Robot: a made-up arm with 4 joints.
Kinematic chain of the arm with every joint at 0, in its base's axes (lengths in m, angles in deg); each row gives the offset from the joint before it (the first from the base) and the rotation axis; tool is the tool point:
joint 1: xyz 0 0 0.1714 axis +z
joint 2: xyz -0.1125 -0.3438 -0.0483 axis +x
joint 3: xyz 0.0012 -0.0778 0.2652 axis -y
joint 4: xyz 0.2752 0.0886 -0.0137 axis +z
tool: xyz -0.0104 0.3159 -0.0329
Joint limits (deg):
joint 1: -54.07..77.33
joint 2: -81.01..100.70
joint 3: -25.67..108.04
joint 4: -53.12..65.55
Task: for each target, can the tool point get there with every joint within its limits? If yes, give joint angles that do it. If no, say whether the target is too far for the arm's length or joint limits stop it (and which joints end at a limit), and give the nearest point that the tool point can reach.
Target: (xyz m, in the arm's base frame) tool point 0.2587 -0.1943 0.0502
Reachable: yes | joints -31.81 -43.48 -7.15 -33.90
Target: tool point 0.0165 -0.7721 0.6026
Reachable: yes | joints 4.59 72.25 86.18 -4.84
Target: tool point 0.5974 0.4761 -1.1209
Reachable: no: too far | nearest point 0.3056 0.1848 -0.1585 | short by 1.047 m
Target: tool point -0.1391 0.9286 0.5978
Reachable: no: joint limits stop it (at a limit: joint 3, joint 4) | nearest point -0.0682 0.4551 0.4276 | short by 0.508 m
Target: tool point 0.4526 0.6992 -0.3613
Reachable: no: joint limits stop it (at a limit: joint 1, joint 2, joint 4) | nearest point 0.2870 0.3326 -0.0666 | short by 0.499 m
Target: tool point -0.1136 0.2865 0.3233
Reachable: yes | joints 66.41 -40.74 44.12 -27.60
